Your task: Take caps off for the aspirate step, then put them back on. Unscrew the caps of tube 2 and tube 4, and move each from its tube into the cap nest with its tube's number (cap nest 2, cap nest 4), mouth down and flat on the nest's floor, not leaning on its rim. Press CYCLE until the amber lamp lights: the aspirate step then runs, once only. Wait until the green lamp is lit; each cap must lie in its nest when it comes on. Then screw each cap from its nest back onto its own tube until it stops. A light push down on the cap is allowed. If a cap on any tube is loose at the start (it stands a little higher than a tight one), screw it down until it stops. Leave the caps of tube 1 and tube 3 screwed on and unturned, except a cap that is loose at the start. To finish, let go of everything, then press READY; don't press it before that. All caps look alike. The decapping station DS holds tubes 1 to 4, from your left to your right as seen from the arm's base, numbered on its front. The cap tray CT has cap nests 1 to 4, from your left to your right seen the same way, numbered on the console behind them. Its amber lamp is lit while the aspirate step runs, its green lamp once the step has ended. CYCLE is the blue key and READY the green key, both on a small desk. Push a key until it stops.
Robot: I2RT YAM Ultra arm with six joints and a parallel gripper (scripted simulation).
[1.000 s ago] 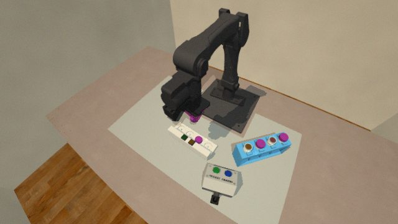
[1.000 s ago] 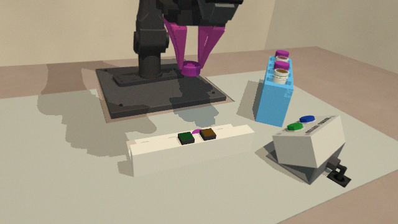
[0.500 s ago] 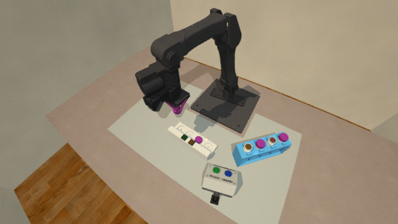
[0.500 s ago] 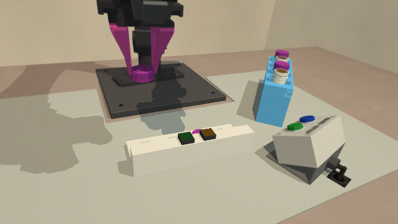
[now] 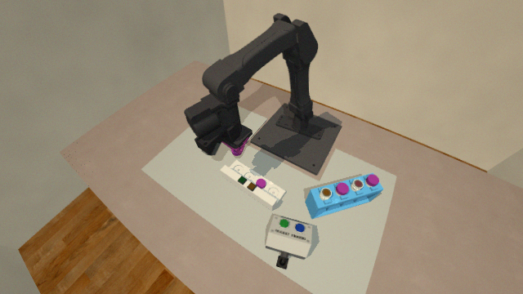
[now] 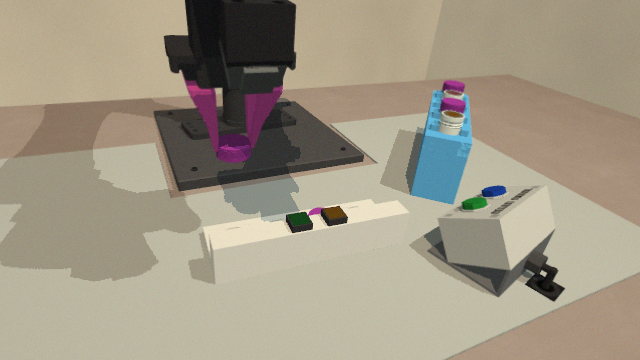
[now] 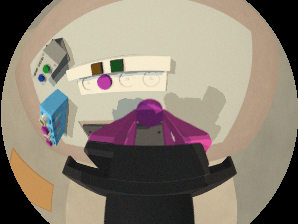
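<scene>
Right now the green ready key is 14 cm ahead of my hand, 23 cm to the left of it and 6 cm below it. Round my hand: blue cycle key: 13 cm ahead, 27 cm to the left, 6 cm below.
</scene>
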